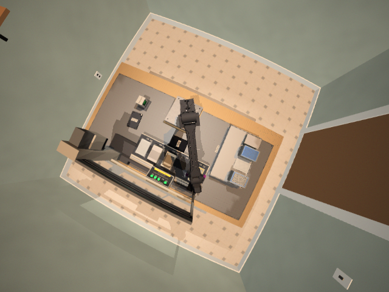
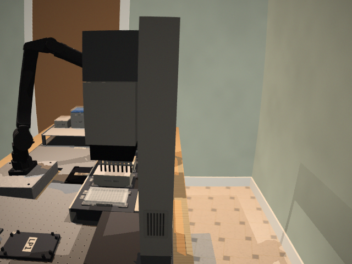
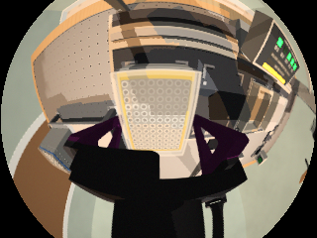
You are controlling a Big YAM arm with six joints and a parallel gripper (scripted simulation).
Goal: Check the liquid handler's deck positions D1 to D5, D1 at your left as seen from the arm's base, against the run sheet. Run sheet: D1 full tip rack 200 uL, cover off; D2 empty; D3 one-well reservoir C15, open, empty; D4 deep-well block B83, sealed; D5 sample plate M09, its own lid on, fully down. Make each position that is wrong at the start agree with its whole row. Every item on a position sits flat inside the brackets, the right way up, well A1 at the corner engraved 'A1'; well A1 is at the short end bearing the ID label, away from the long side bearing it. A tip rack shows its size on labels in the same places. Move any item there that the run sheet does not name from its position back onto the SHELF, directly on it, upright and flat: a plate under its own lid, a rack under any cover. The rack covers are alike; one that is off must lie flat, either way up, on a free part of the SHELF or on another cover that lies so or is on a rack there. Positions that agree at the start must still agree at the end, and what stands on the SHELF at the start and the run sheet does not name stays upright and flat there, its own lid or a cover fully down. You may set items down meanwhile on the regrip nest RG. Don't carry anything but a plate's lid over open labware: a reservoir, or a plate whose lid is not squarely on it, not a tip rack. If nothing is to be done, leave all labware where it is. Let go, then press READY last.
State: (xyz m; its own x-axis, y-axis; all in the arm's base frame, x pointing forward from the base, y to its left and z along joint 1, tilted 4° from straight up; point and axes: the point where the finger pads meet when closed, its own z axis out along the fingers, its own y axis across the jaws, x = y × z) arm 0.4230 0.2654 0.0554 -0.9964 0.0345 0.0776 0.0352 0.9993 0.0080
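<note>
My gripper is now 20 mm above the yellow-framed tip rack and 10 mm past it. Round my hand: shelf (260 mm behind, 250 mm to the left, 60 mm below); cream reservoir (250 mm to the right, 60 mm below, 10 mm behind); regrip nest (240 mm to the right, 170 mm behind, 110 mm below).
</note>
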